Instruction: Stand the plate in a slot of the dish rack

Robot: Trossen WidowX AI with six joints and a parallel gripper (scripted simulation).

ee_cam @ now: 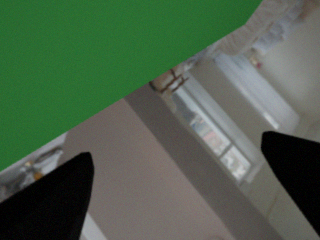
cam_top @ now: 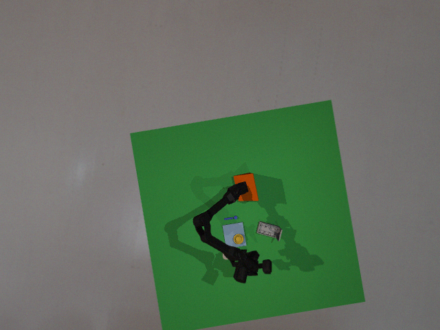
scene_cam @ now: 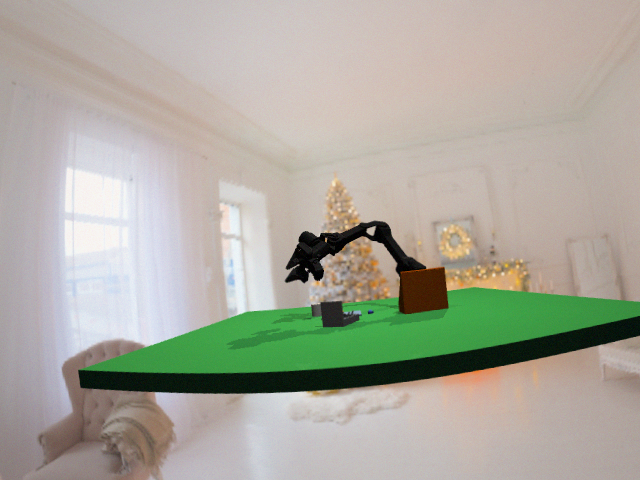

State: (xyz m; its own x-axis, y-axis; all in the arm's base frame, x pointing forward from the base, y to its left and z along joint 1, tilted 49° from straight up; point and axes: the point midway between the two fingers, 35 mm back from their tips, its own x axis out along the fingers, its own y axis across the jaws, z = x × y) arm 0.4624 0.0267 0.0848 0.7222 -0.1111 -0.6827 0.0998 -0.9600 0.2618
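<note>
The yellow plate is 170 mm behind my gripper tip, 80 mm to the right of it and 160 mm below it. Round my gripper tip: dish rack (170 mm behind, 110 mm to the left, 150 mm below); then white cylinder (100 mm behind, 190 mm to the right, 150 mm below); then blue utensil (300 mm behind, 90 mm to the right, 170 mm below).
</note>
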